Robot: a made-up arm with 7 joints. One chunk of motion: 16 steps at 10 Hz.
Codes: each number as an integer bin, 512 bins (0 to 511) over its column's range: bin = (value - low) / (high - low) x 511, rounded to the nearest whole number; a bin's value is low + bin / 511 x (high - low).
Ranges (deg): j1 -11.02..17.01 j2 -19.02..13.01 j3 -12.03..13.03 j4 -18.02..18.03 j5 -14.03..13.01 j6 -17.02..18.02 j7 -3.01..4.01
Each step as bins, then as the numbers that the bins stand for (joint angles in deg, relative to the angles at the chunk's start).
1 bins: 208 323 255 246 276 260 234
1 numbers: 0.39 1.23 0.48 -0.67 0.57 0.81 0.20
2 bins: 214 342 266 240 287 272 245
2 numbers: 0.72 2.42 1.01 -1.09 1.16 1.63 0.36
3 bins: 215 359 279 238 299 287 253
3 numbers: 0.77 3.48 1.65 -1.23 1.79 2.66 0.47
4 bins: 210 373 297 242 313 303 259
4 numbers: 0.50 4.36 2.54 -0.95 2.53 3.76 0.55
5 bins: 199 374 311 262 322 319 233
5 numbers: -0.10 4.42 3.22 0.46 3.01 4.85 0.19
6 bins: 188 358 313 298 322 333 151
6 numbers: -0.71 3.42 3.32 3.00 3.01 5.81 -0.94
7 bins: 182 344 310 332 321 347 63
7 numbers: -1.04 2.54 3.17 5.40 2.96 6.77 -2.14
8 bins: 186 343 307 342 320 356 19
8 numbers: -0.82 2.48 3.03 6.11 2.90 7.39 -2.75
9 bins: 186 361 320 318 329 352 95
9 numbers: -0.82 3.61 3.66 4.41 3.38 7.12 -1.70
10 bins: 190 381 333 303 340 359 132
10 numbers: -0.60 4.86 4.30 3.36 3.96 7.60 -1.20
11 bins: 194 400 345 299 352 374 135
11 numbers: -0.38 6.05 4.89 3.07 4.60 8.63 -1.16
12 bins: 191 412 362 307 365 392 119
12 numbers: -0.54 6.80 5.72 3.64 5.28 9.86 -1.38
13 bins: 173 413 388 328 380 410 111
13 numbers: -1.53 6.87 7.00 5.12 6.08 11.09 -1.49
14 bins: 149 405 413 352 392 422 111
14 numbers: -2.85 6.37 8.22 6.81 6.71 11.92 -1.49
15 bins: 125 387 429 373 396 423 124
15 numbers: -4.16 5.24 9.01 8.29 6.92 11.99 -1.31
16 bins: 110 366 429 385 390 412 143
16 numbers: -4.99 3.92 9.01 9.14 6.61 11.23 -1.05
